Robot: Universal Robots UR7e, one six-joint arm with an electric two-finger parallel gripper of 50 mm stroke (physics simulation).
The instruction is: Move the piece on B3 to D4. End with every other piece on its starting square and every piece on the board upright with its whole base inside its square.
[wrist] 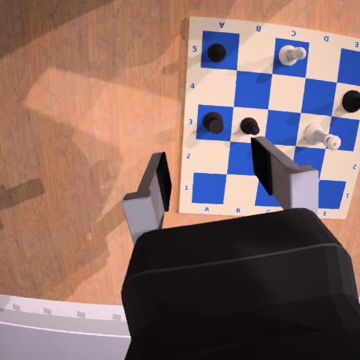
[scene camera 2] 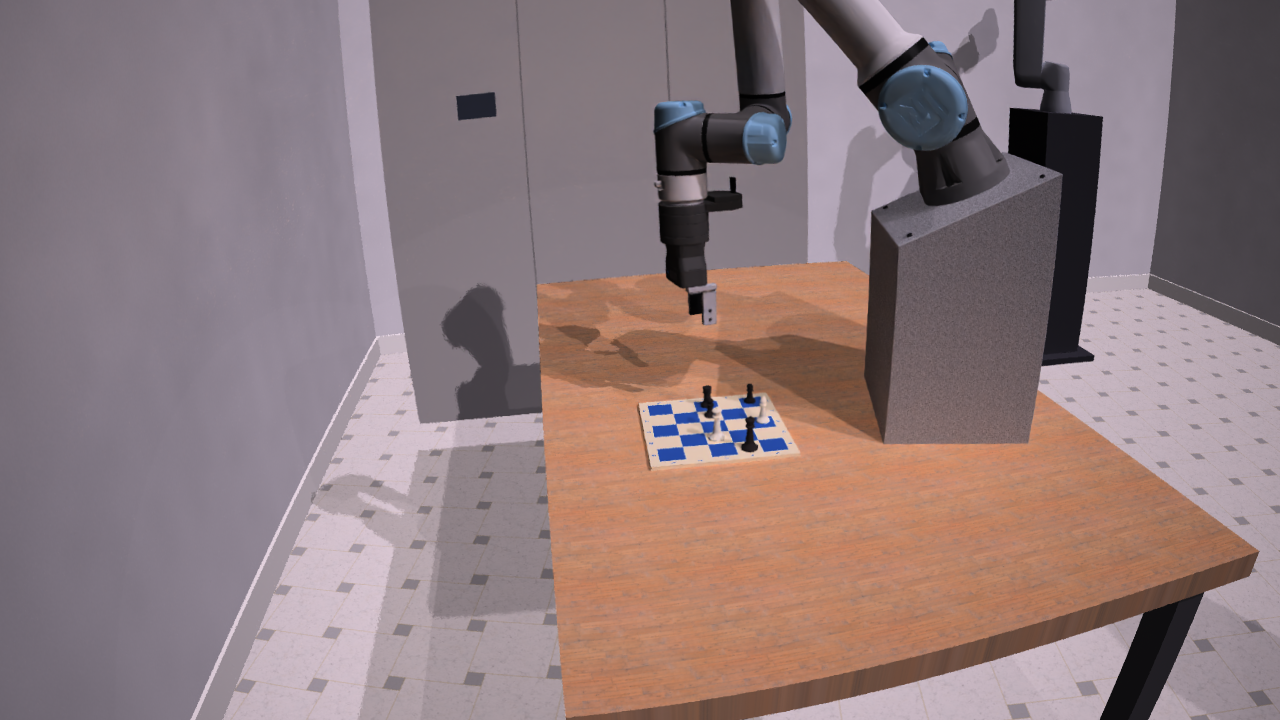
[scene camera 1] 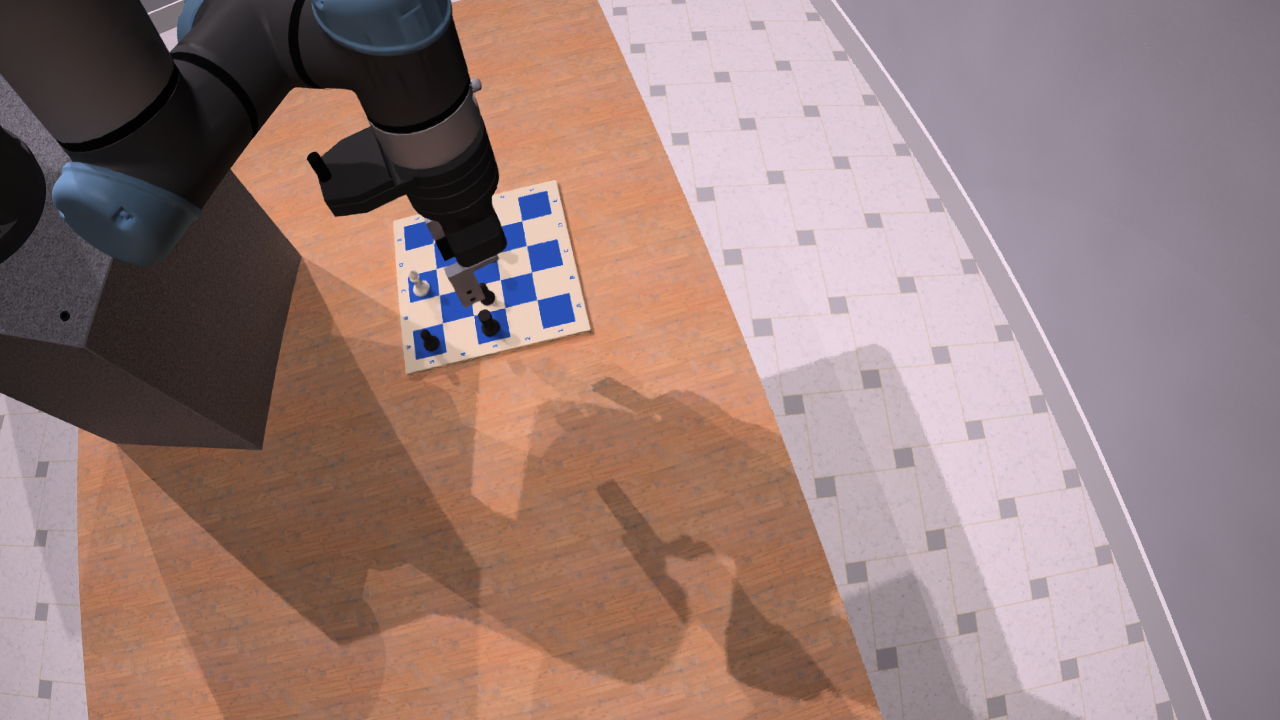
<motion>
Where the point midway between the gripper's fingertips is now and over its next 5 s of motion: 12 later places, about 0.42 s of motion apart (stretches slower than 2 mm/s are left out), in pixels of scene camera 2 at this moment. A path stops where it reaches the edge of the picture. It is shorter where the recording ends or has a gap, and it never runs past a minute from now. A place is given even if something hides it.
My gripper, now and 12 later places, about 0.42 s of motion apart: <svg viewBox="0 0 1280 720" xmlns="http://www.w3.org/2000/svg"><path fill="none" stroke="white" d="M702 318L706 367L710 373L711 387L710 410L711 412L724 386L742 384L750 391L743 408L741 419L741 429L742 424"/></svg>
</motion>
